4 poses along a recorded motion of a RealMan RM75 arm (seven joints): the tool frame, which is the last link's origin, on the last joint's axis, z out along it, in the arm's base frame.
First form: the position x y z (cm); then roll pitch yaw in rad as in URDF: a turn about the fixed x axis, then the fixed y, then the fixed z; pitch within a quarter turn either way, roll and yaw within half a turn.
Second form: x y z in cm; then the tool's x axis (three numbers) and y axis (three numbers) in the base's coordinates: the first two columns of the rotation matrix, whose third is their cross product. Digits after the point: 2 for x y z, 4 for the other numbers.
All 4 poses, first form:
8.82, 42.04, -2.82, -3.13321, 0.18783, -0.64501
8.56, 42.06, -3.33, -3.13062, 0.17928, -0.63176
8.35, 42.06, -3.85, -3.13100, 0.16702, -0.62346
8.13, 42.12, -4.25, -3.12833, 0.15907, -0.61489
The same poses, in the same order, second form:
8.82, 42.04, -2.82, 0.7850, -0.5906, -0.1867, -0.6024, -0.7981, -0.0082
8.56, 42.06, -3.33, 0.7941, -0.5811, -0.1783, -0.5921, -0.8058, -0.0108
8.35, 42.06, -3.85, 0.8006, -0.5757, -0.1662, -0.5852, -0.8108, -0.0104
8.13, 42.12, -4.25, 0.8065, -0.5696, -0.1584, -0.5785, -0.8156, -0.0131

